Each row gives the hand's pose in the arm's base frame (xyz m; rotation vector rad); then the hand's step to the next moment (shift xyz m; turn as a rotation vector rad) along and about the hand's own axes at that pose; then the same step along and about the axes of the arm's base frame.
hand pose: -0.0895 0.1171 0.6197 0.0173 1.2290 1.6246
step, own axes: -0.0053 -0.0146 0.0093 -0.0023 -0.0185 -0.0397
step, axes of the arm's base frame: 0.0178 0.0015 -0.0031 -0.0077 -0.0305 -0.0306
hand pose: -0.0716 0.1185 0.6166 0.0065 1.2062 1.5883
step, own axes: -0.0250 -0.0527 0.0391 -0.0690 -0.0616 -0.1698
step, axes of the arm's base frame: 0.0701 0.0027 -0.0034 -0.0213 -0.1717 -0.0864
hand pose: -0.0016 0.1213 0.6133 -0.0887 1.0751 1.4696
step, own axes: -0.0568 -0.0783 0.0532 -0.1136 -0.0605 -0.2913
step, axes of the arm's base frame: 0.1057 -0.0227 0.0223 -0.0747 -0.2826 -0.1265
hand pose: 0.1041 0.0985 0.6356 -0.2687 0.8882 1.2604
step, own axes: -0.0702 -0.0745 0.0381 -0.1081 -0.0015 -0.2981
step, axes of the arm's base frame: 0.0811 -0.0502 0.0532 -0.1306 -0.2637 -0.1181
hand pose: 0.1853 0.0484 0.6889 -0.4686 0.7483 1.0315
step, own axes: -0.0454 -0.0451 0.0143 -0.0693 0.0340 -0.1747
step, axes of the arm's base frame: 0.0311 -0.0377 0.0437 -0.1095 -0.1423 -0.0650
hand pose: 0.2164 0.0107 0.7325 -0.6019 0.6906 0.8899
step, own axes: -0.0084 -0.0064 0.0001 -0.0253 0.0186 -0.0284
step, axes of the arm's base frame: 0.0017 -0.0072 0.0075 -0.0352 -0.0235 -0.0024
